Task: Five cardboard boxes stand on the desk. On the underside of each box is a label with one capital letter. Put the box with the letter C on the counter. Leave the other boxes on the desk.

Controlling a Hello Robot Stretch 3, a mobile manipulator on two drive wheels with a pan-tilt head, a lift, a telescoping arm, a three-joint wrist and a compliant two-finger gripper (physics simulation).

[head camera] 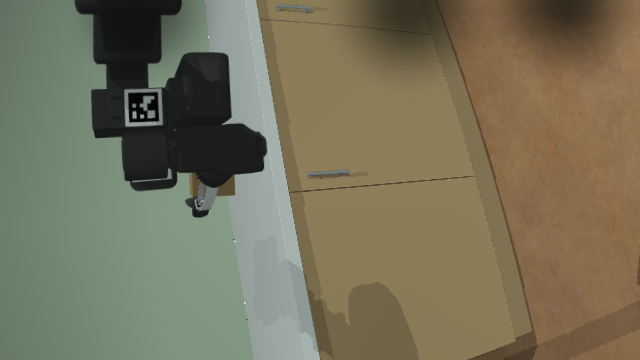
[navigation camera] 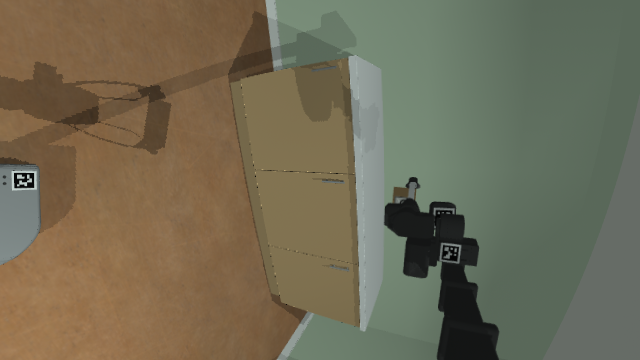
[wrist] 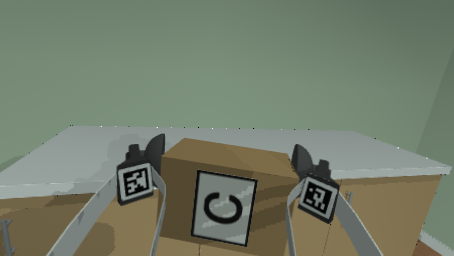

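Places are measured from the robot's base along level axes (x ahead, y left, z up), in metres.
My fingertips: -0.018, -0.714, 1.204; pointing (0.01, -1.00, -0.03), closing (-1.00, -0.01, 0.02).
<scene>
Ahead of a thing's pixels: the offset from my fingertips to its middle, as dx, dy, dz. "spot": to the spot under its first point. Level surfaces: height alone.
My gripper [head camera: 212, 184] [navigation camera: 407, 196] [wrist: 227, 156] is shut on a brown cardboard box {-0.002, +0.017, -0.022} [head camera: 227, 186] [navigation camera: 400, 191] [wrist: 270, 200]. In the wrist view the box sits between both fingertips, with its white label [wrist: 222, 207] facing the camera. The label shows a black letter C, turned sideways. The long counter {dz -0.293} [head camera: 255, 215] [navigation camera: 372, 200] [wrist: 360, 150] has a pale grey-white top. The box is held up higher than this top, apart from it; its exact place over the top is hard to tell. The wrist hides much of the box in the head view. The desk and the other boxes do not show.
Tan cabinet doors {spot: -0.156, -0.606, -0.709} [head camera: 380, 115] [navigation camera: 305, 215] with metal handles form the counter's front. A green wall [head camera: 125, 275] [navigation camera: 475, 125] [wrist: 225, 65] stands behind it. Brown floor {dz -1.203} [head camera: 565, 175] [navigation camera: 150, 225] lies in front. Arm shadows fall on the top and doors.
</scene>
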